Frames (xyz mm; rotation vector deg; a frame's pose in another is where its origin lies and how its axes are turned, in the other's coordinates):
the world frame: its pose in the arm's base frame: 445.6 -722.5 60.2 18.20 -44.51 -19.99
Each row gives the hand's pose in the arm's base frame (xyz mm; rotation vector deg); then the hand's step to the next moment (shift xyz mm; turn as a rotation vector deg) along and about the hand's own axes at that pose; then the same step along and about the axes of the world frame.
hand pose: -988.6 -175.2 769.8 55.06 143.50 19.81
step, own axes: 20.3 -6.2 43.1 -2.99 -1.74 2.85
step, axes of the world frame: -31.7 -6.7 -35.5 1.46 -3.23 -2.75
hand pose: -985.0 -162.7 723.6 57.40 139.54 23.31
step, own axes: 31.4 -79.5 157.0 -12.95 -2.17 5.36
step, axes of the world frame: -91.2 -84.0 -128.8 9.78 -8.02 -6.41
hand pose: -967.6 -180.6 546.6 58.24 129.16 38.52
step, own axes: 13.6 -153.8 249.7 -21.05 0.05 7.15
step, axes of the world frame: -107.2 -121.5 -244.8 17.76 -9.95 -8.93
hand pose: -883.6 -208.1 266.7 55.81 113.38 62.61
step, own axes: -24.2 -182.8 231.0 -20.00 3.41 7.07
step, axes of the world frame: -61.0 -74.2 -279.5 18.87 -6.87 -7.64
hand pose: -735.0 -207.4 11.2 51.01 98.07 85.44
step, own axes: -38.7 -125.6 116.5 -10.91 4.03 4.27
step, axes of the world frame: -15.6 -20.0 -173.8 11.74 -2.41 -3.16
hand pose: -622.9 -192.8 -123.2 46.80 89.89 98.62
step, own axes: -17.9 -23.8 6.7 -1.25 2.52 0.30
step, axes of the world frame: 0.7 -14.3 -26.9 2.53 0.28 1.24
